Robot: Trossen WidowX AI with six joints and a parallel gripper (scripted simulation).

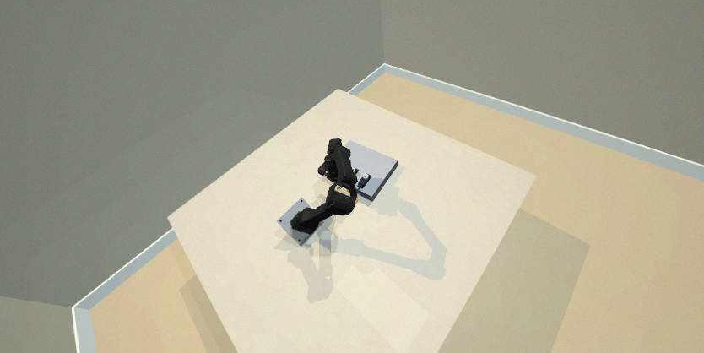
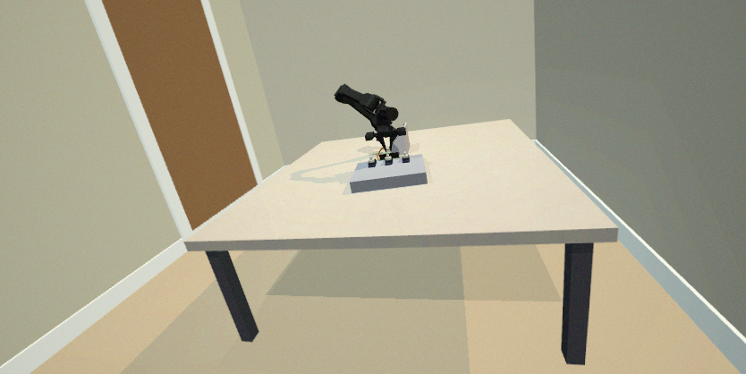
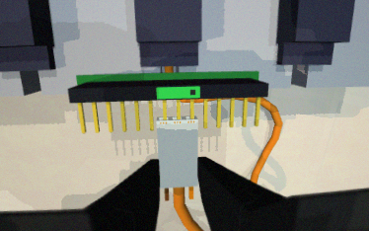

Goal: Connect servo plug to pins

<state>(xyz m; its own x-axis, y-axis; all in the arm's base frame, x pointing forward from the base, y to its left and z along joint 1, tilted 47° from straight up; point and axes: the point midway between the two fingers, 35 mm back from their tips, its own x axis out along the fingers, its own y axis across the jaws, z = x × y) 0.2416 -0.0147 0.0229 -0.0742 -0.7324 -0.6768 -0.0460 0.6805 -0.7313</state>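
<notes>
Right now the green band is 40 mm ahead of my gripper tip. Round my gripper tip: dot: 40 mm ahead, 10 mm to the right; grey holder: 190 mm ahead, 10 mm to the left, 50 mm below; servo: 90 mm ahead, 10 mm to the left, 20 mm below.
</notes>
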